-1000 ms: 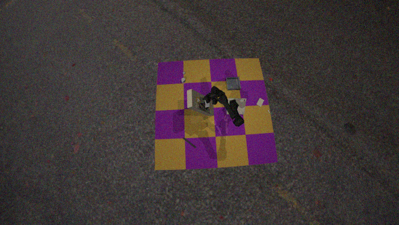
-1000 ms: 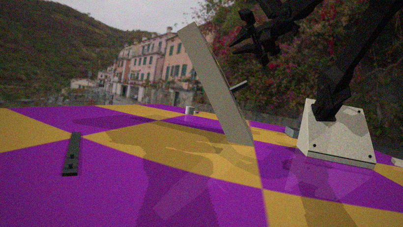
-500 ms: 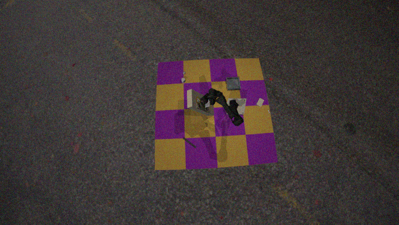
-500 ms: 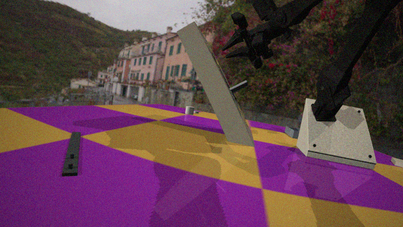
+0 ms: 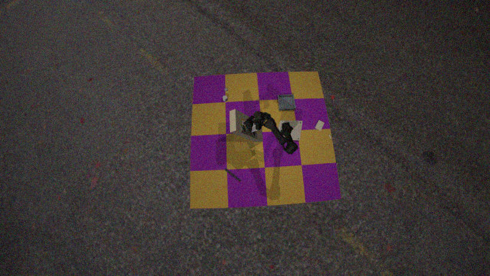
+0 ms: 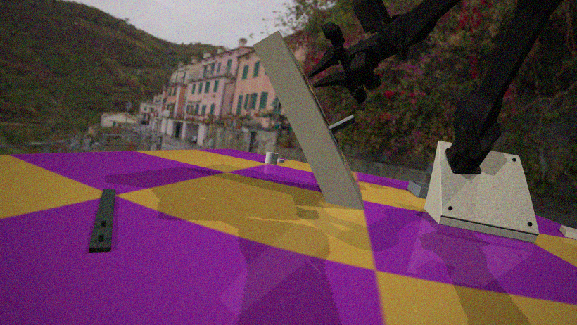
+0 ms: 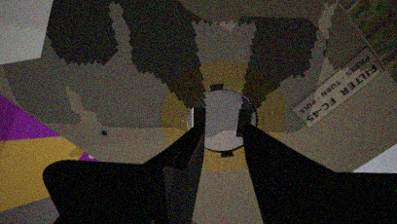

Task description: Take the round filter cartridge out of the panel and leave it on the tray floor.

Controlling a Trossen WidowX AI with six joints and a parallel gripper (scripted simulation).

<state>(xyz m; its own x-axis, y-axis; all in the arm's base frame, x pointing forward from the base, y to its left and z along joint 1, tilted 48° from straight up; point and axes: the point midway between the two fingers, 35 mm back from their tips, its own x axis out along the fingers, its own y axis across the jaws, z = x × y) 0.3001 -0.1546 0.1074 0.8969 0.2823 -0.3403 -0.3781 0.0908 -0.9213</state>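
Right now the round filter cartridge is 2 cm ahead of my gripper tip and 1 cm below it. From my gripper tip the other things lie so: small beige block 70 cm behind, 2 cm to the left, 23 cm below; grey square tray 43 cm behind, 25 cm to the right, 23 cm below; beige service panel 3 cm behind, 9 cm below.
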